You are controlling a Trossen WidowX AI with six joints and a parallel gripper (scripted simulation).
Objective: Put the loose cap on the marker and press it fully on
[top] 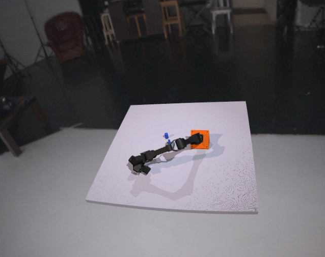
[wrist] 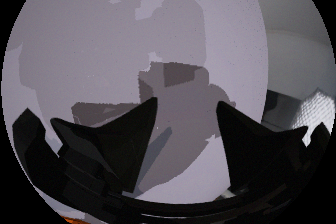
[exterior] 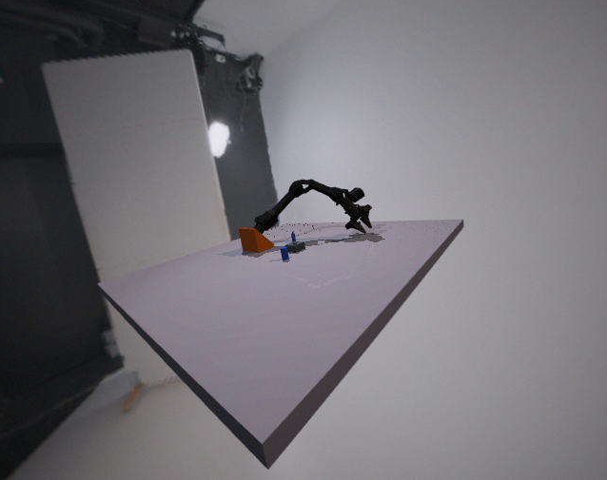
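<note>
My gripper tip is 160 mm past the blue cap and 420 mm to the left of it. Also, from my gripper tip: holder block: 220 mm behind, 310 mm to the right, 10 mm below.
</note>
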